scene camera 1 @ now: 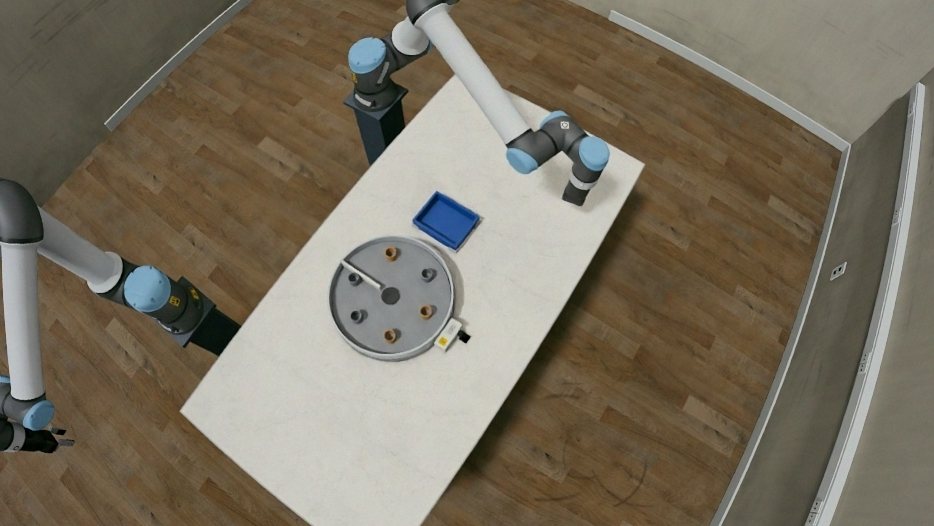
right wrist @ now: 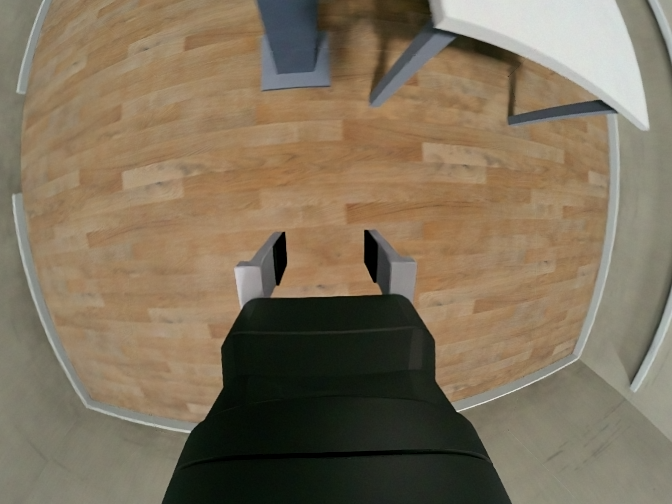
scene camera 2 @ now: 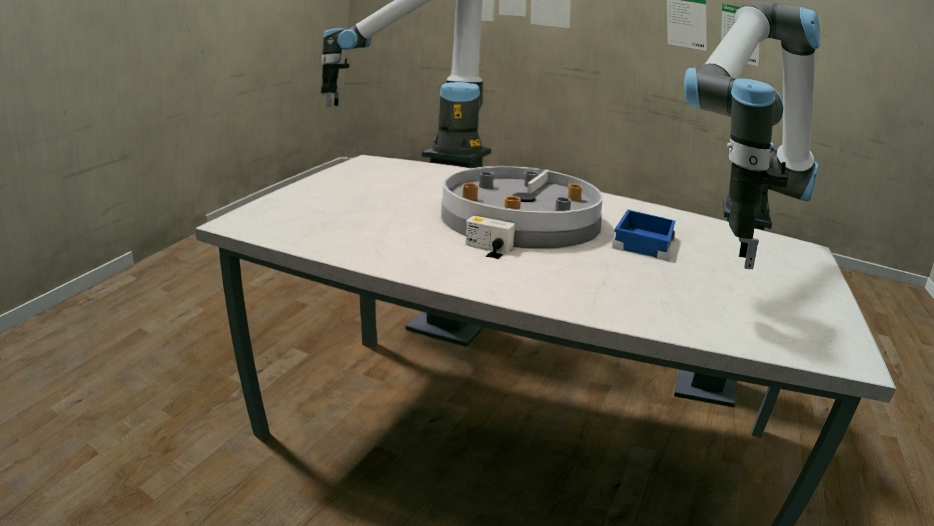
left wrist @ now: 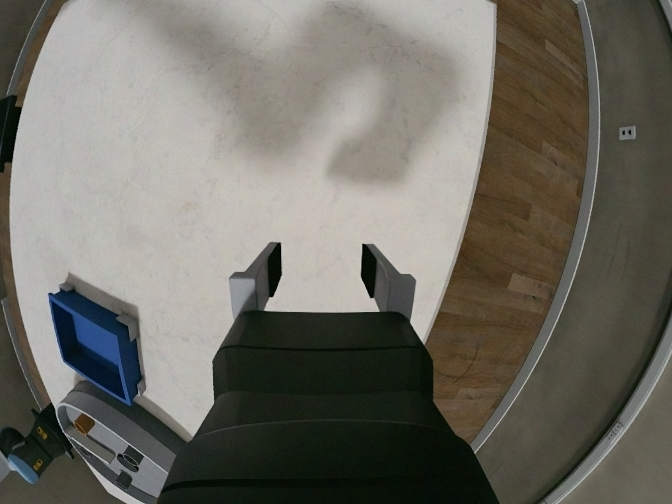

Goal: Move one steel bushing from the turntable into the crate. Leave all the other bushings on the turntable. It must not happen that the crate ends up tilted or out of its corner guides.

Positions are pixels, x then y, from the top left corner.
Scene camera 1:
my right gripper: 68, 437
blue crate: 440, 214
